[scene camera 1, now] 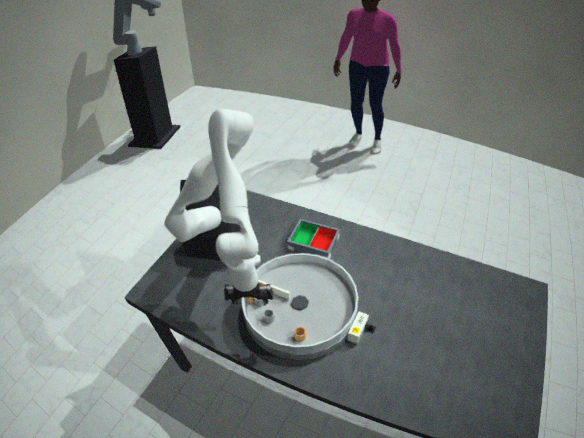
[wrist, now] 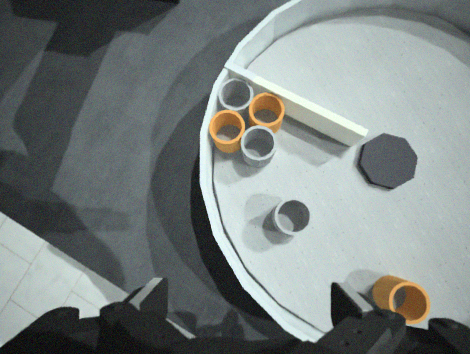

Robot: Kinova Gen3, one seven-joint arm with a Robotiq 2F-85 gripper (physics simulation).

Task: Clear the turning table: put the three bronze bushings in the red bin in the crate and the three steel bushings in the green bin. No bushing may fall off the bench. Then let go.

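Places are measured from the arm's base along level axes (x ahead, y left, z up), in millimetres.
Pixels of known places: gripper, between the fingertips: [scene camera 1: 250,303] [wrist: 248,298]; arm's base, origin of its link: [scene camera 1: 210,217].
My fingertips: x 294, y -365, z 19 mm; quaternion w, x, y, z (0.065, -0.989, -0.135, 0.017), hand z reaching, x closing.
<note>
For each thing: its top centre in the pictures, then the offset to it from my fingertips. "spot": a spot on its surface instead. Level surfaces: height alone.
- turning table, centre of its top: [wrist: 389,160] [scene camera 1: 300,302] dz -169, dx +121, dy +152 mm
- second steel bushing, centre of its top: [wrist: 258,142] dz -139, dx -25, dy +123 mm
- third steel bushing, centre of its top: [wrist: 293,215] [scene camera 1: 268,313] dz -139, dx +30, dy +59 mm
- third bronze bushing, centre of its top: [wrist: 409,302] [scene camera 1: 300,331] dz -139, dx +155, dy +10 mm
- pale bar, a spot on its surface: [wrist: 315,114] [scene camera 1: 275,289] spot: dz -139, dx +24, dy +169 mm
- dark hub, centre of its top: [wrist: 389,160] [scene camera 1: 300,302] dz -169, dx +121, dy +152 mm
- crate, a spot on its surface: [scene camera 1: 308,251] spot: dz -211, dx +87, dy +441 mm
- white box, centre of its top: [scene camera 1: 358,323] dz -172, dx +348, dy +101 mm
- bench, height of its surface: dz -230 mm
The turning table [scene camera 1: 327,312] [wrist: 340,225] carries all six bushings. In the wrist view, one steel bushing [wrist: 240,110], a bronze bushing [wrist: 267,127], another bronze bushing [wrist: 227,146] and a second steel bushing [wrist: 258,162] stand clustered between the rim and the pale bar. A third steel bushing [scene camera 1: 269,318] [wrist: 276,220] stands apart. A third bronze bushing [scene camera 1: 300,337] [wrist: 382,290] stands near the front rim. My gripper [scene camera 1: 248,301] [wrist: 248,298] is open and empty above the table's left side, partly hiding the cluster in the scene view. The red bin [scene camera 1: 324,239] and green bin [scene camera 1: 304,233] look empty.
The pale bar [scene camera 1: 280,291] [wrist: 315,114] runs inward from the rim towards the dark hub [scene camera 1: 299,302] [wrist: 388,161]. The crate [scene camera 1: 308,251] stands behind the turning table. A white box [scene camera 1: 358,327] sits at its right. A person [scene camera 1: 370,40] stands beyond the bench [scene camera 1: 440,320].
</note>
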